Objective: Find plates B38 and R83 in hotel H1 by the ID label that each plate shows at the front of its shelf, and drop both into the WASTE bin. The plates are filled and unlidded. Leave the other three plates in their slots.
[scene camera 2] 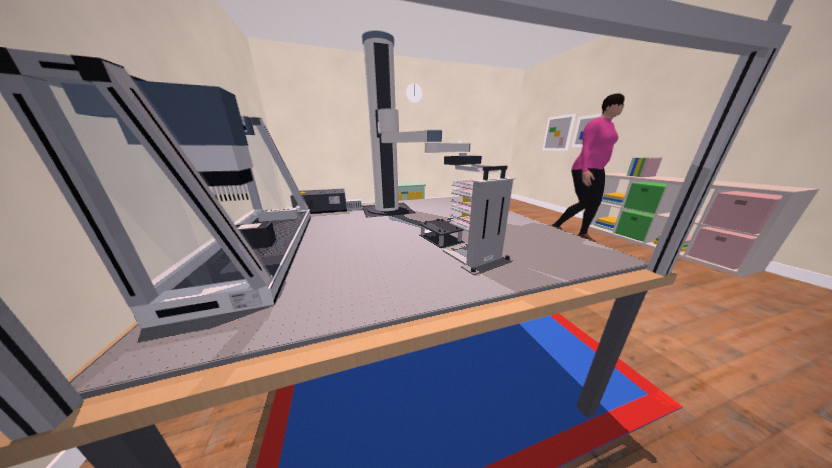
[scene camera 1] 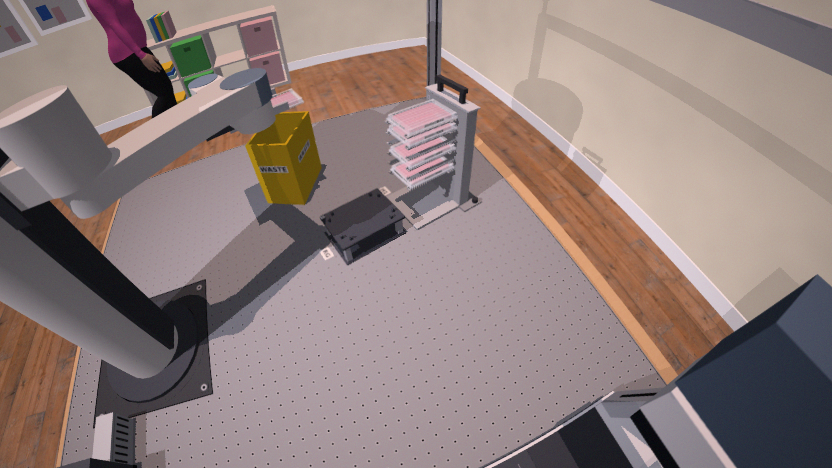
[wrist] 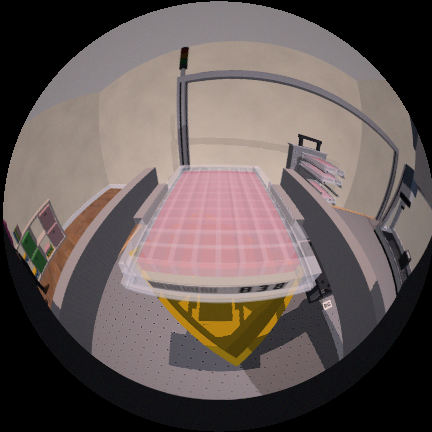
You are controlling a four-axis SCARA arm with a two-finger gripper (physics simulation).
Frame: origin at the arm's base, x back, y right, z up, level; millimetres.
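Seen in the pictures: gripper, between the fingertips: (scene camera 1: 281, 97) (wrist: 218, 175); arm's base, origin of its link: (scene camera 2: 387, 211) (scene camera 1: 156, 350).
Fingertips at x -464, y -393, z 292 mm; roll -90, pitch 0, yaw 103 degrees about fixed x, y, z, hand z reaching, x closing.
Offsets run from my fingertips to a thing's top centre.
My gripper (wrist: 218, 175) is shut on plate B38 @(dx +20, dy +5, dz -3 mm) (wrist: 215, 225) (scene camera 1: 288, 98), which is unlidded with pink wells; its front label reads B38 in the wrist view. The plate is held level, high over the yellow WASTE bin @(dx +29, dy +0, dz -79 mm) (scene camera 1: 288, 174) (wrist: 237, 359), whose open top shows below the plate's front part. The fingers are hidden behind the arm in scene camera 1. Hotel H1 (scene camera 1: 465, 157) (scene camera 2: 490, 221) (wrist: 295, 157) stands apart to the right of the bin, with several pink plates @(dx -278, dy +224, dz -13 mm) (scene camera 1: 421, 116) on its shelves. Their labels, R83 included, cannot be read now.
A dark raised stand (scene camera 1: 363, 215) (scene camera 2: 442, 225) sits between the bin and the hotel. A framed machine (scene camera 2: 192, 232) stands at the far side of the bench. Frame posts @(dx -560, dy -312, dz +288 mm) (scene camera 1: 434, 43) (wrist: 184, 120) rise at the bench edge. A person (scene camera 1: 125, 34) (scene camera 2: 596, 145) is beyond the bench near a shelf unit.
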